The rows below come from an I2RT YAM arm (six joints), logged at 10 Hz.
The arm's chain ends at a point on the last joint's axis. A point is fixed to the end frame.
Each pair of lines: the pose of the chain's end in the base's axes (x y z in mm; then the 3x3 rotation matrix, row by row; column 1 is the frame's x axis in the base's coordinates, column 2 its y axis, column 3 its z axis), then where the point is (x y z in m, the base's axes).
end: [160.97 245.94 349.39], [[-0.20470 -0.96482 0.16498], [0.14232 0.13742 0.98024], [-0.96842 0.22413 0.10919]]
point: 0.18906 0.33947 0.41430
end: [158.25 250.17 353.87], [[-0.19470 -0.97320 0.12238], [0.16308 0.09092 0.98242], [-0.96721 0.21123 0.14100]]
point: 0.18138 0.34276 0.42200
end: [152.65 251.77 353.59], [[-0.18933 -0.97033 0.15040], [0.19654 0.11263 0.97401], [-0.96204 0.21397 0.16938]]
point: 0.17838 0.34165 0.42437
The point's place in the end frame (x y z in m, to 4 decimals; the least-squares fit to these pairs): -0.0553 0.0003 0.1034
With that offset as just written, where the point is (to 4 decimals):
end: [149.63 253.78 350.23], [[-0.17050 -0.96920 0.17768], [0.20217 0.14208 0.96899], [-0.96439 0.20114 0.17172]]
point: 0.1771 0.3428 0.4214
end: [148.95 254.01 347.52], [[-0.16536 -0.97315 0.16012], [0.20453 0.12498 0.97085], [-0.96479 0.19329 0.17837]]
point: 0.1744 0.3431 0.4194
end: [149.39 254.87 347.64], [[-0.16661 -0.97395 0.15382], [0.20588 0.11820 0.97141], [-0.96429 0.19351 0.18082]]
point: 0.1742 0.3440 0.4197
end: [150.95 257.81 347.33], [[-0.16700 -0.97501 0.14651], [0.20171 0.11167 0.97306], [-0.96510 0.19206 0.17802]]
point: 0.1750 0.3473 0.4192
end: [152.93 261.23 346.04], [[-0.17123 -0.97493 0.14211], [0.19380 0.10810 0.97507], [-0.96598 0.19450 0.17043]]
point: 0.1768 0.3514 0.4171
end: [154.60 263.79 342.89], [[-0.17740 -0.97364 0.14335], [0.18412 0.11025 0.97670], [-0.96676 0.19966 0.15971]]
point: 0.1789 0.3546 0.4129
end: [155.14 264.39 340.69], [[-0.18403 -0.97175 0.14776], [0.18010 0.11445 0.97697], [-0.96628 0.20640 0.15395]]
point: 0.1803 0.3555 0.4101
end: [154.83 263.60 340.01], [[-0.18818 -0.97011 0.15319], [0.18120 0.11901 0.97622], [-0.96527 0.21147 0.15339]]
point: 0.1808 0.3546 0.4093
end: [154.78 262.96 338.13], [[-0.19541 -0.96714 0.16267], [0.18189 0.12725 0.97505], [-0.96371 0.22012 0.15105]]
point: 0.1821 0.3538 0.4071
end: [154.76 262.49 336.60], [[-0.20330 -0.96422 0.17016], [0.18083 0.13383 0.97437], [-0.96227 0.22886 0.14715]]
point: 0.1833 0.3533 0.4051
